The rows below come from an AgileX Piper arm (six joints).
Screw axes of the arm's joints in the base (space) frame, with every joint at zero. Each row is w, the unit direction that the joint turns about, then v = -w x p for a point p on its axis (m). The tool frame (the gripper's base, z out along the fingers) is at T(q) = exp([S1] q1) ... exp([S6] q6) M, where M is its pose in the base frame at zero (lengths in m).
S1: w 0 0 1 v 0 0 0
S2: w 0 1 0 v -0.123 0 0
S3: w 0 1 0 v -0.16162 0 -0.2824
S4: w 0.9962 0 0.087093 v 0 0.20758 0
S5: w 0 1 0 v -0.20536 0 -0.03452
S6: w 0.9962 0 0.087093 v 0 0.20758 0
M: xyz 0.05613 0 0.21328 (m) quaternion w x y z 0.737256 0 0.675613 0
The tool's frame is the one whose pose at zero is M.
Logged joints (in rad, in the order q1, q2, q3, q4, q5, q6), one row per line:
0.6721 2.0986 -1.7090 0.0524 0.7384 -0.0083
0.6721 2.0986 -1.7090 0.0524 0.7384 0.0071
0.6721 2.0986 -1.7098 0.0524 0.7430 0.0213
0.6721 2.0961 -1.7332 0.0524 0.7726 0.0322
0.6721 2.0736 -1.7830 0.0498 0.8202 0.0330
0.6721 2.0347 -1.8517 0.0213 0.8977 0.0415
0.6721 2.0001 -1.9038 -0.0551 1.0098 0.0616
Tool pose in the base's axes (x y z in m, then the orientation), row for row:
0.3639 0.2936 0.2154 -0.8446 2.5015 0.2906
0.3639 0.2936 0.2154 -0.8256 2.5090 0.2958
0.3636 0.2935 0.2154 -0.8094 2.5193 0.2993
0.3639 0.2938 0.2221 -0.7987 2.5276 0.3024
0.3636 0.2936 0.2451 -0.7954 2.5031 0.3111
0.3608 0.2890 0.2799 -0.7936 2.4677 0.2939
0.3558 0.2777 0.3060 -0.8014 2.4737 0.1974
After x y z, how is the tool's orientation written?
As a rotation vector, in radians.
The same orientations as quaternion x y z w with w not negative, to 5 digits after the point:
-0.30866 0.91416 0.10620 0.24033
-0.30158 0.91652 0.10805 0.23952
-0.29528 0.91908 0.10919 0.23702
-0.29101 0.92094 0.11018 0.23460
-0.29151 0.91738 0.11402 0.24585
-0.29347 0.91255 0.10868 0.26327
-0.29643 0.91500 0.07302 0.26376

